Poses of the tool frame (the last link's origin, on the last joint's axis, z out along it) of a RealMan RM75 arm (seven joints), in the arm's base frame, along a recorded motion.
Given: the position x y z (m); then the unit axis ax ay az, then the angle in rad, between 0 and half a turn.
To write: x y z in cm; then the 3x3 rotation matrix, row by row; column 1 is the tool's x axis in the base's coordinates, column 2 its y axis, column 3 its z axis. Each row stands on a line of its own. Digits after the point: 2 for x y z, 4 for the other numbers.
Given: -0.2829 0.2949 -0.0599 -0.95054 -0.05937 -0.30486 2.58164
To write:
-28.29 29.49 -5.99
0.8218 0.2662 0.5038
-0.0577 -0.8408 0.5383
0.5668 -0.4714 -0.6756

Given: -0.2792 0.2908 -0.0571 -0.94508 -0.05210 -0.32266 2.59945
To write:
-27.92 29.08 -5.71
0.8017 0.2579 0.5393
-0.0751 -0.8516 0.5188
0.5930 -0.4564 -0.6633

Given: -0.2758 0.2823 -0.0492 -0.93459 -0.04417 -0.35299 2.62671
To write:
-27.58 28.23 -4.92
0.7633 0.2510 0.5953
-0.0966 -0.8667 0.4894
0.6388 -0.4311 -0.6373

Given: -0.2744 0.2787 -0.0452 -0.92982 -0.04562 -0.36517 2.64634
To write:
-27.44 27.87 -4.52
0.7454 0.2533 0.6166
-0.0938 -0.8759 0.4732
0.6600 -0.4106 -0.6292

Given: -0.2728 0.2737 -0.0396 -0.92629 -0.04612 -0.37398 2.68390
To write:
-27.28 27.37 -3.96
0.7306 0.2463 0.6368
-0.0842 -0.8930 0.4420
0.6776 -0.3766 -0.6317

